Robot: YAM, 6 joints.
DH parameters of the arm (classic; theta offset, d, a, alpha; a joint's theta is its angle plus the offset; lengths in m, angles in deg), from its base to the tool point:
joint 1: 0 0.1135 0.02 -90
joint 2: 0 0 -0.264 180
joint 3: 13.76 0 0.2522 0
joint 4: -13.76 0 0.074 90
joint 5: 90 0 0 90
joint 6: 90 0.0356 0 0
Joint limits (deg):
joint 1: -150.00..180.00
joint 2: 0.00..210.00
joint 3: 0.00..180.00
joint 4: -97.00..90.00
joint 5: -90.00..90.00
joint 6: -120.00..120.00
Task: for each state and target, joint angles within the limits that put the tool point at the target. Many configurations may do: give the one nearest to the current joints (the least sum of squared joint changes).
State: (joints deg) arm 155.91 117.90 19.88 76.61 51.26 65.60
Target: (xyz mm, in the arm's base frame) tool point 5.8 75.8 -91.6
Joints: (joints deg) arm 108.47 170.87 14.65 59.73 55.99 65.60
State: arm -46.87 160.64 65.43 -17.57 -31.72 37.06
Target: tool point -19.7 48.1 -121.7
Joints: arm -47.21 200.92 40.49 -18.28 -30.78 37.06
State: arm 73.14 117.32 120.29 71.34 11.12 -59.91
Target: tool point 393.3 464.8 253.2
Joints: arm 50.27 155.44 137.23 45.21 8.77 -59.91
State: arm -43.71 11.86 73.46 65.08 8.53 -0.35
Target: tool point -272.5 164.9 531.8
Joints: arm -32.15 20.67 99.27 59.37 8.67 -0.35
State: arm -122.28 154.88 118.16 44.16 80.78 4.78
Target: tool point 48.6 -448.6 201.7
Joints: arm -79.29 122.42 76.84 44.25 90.00 4.78
